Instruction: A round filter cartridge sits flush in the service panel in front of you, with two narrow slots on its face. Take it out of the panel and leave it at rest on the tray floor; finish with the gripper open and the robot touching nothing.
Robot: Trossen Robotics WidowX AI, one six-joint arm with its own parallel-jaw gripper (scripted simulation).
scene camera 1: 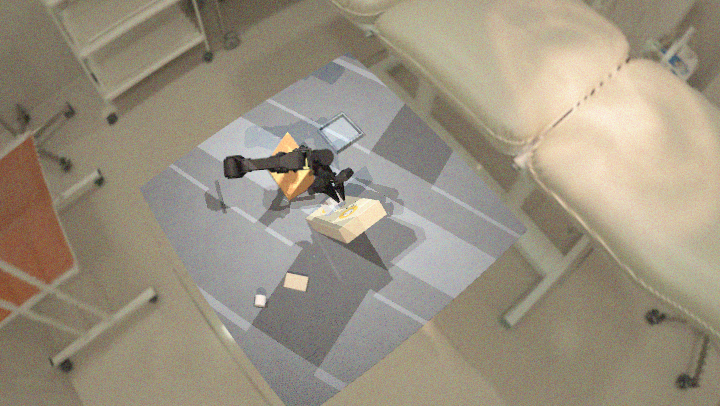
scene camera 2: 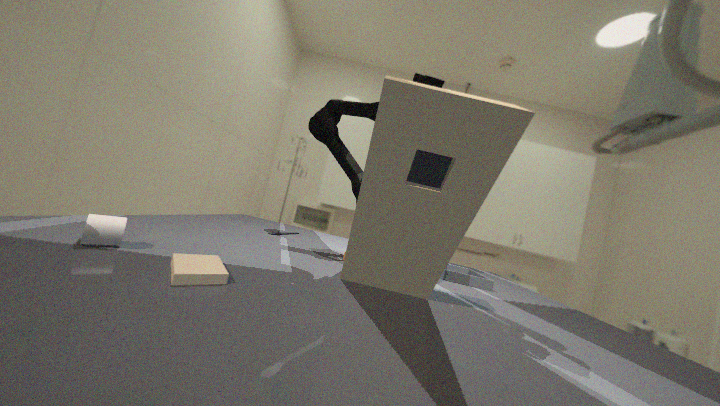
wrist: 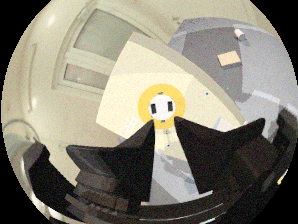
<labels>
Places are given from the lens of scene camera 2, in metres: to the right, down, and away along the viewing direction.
small white cylinder (scene camera 2: 100, 229): -0.38, 0.04, 0.34
flat block (scene camera 2: 186, 269): -0.23, 0.09, 0.30
service panel (scene camera 2: 434, 155): 0.10, -0.07, 0.32
The marked spots on the flat block and the service panel are 0.37 m apart.
</labels>
